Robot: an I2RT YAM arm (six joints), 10 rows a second.
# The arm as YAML. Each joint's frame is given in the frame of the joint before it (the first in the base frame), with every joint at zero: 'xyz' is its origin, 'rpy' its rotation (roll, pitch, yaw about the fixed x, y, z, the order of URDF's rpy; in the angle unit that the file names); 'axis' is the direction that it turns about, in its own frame. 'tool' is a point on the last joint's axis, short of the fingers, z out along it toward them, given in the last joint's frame.
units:
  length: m
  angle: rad
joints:
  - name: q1
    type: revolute
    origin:
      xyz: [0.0, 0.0, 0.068]
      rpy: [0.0, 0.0, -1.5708]
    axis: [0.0, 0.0, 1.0]
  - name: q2
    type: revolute
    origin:
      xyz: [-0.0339, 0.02, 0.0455]
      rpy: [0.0, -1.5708, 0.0]
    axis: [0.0, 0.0, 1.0]
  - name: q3
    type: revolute
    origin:
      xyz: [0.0, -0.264, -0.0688]
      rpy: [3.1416, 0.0, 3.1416]
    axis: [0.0, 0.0, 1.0]
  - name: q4
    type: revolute
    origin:
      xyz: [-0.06, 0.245, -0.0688]
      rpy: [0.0, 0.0, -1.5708]
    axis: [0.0, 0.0, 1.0]
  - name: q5
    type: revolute
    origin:
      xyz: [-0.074, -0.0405, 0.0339]
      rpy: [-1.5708, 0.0, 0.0]
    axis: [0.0, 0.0, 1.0]
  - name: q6
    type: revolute
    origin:
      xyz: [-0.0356, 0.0, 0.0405]
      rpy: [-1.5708, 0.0, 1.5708]
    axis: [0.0, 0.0, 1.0]
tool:
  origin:
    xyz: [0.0, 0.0, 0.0]
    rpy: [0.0, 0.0, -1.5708]
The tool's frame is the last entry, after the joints.
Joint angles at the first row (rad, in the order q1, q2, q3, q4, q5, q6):
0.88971, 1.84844, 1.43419, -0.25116, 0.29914, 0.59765
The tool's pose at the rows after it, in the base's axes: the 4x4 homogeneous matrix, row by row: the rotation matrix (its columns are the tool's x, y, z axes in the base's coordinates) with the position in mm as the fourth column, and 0 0 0 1 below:
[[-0.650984 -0.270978 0.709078 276.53], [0.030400 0.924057 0.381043 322.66], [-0.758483 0.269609 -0.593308 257.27], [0 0 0 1]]
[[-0.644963 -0.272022 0.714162 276.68], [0.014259 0.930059 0.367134 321.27], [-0.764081 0.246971 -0.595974 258.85], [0 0 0 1]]
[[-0.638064 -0.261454 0.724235 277.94], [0.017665 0.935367 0.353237 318.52], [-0.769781 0.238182 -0.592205 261.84], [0 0 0 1]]
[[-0.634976 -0.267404 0.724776 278.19], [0.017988 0.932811 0.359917 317.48], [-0.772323 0.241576 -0.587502 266.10], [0 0 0 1]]
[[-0.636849 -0.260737 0.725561 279.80], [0.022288 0.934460 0.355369 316.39], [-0.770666 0.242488 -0.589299 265.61], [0 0 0 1]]
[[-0.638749 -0.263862 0.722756 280.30], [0.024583 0.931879 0.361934 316.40], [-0.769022 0.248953 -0.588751 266.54], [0 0 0 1]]
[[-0.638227 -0.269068 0.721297 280.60], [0.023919 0.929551 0.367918 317.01], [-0.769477 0.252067 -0.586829 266.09], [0 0 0 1]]
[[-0.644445 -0.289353 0.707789 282.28], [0.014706 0.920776 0.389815 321.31], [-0.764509 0.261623 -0.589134 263.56], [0 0 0 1]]
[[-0.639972 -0.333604 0.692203 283.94], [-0.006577 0.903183 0.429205 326.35], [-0.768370 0.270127 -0.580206 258.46], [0 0 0 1]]
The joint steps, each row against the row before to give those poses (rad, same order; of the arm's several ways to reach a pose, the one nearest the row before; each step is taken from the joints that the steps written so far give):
-0.00152, -0.00154, 0.00151, -0.01151, 0.01586, -0.01356
-0.00135, -0.00279, 0.00474, -0.01444, 0.01235, -0.01667
-0.00536, -0.00633, 0.00304, -0.00799, 0.01341, -0.00368
-0.00251, -0.00661, 0.00610, -0.00463, -0.00602, -0.00528
-0.00457, 0.00171, 0.00104, -0.00181, 0.00014, 0.00303
-0.00152, -0.00009, 0.00285, -0.00004, -0.00792, 0.00120
-0.00004, 0.00171, -0.00081, 0.00652, -0.00527, -0.00216
0.00152, 0.01636, 0.01048, 0.00893, -0.02444, -0.00555
0.00156, 0.01648, -0.00500, 0.04139, -0.03746, -0.02640

